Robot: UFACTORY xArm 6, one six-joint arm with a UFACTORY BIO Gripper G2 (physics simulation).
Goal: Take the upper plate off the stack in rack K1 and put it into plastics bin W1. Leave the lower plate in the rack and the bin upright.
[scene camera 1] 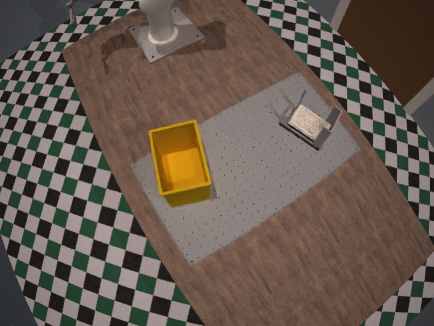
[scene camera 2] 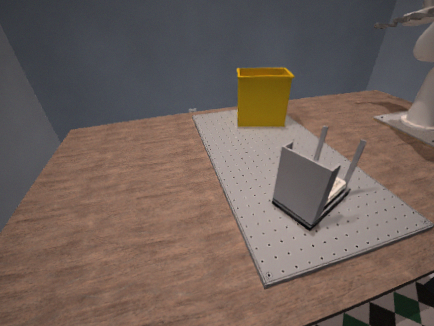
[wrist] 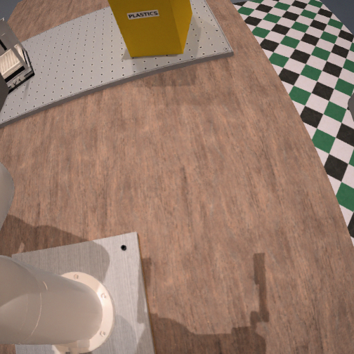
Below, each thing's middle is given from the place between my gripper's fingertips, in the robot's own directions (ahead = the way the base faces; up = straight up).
Right now my hand is 51 cm short of the plastics bin W1 (scene camera 1: 182, 173), 9 cm to the right of it and 24 cm above it. The rest, counted from my hand: white plate (scene camera 1: 304, 120): 52 cm ahead, 53 cm to the left, 29 cm below.
